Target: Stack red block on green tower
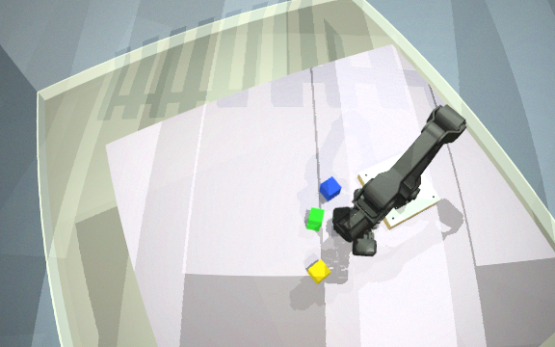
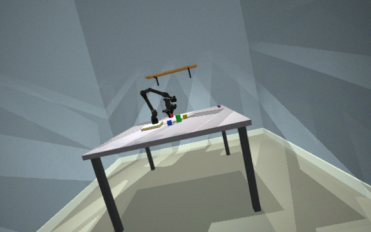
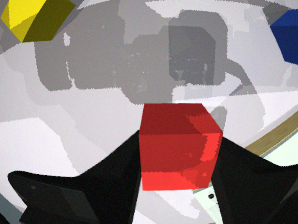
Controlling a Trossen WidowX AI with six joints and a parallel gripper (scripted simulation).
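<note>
My gripper tip is 170 mm to the left of the blue block and 40 mm above it. From my gripper tip the other things lie so: yellow block: 150 mm ahead, 50 mm to the left, 40 mm below; then purple block: 600 mm ahead, 340 mm to the left, 50 mm below; then red block: 10 mm above.
</note>
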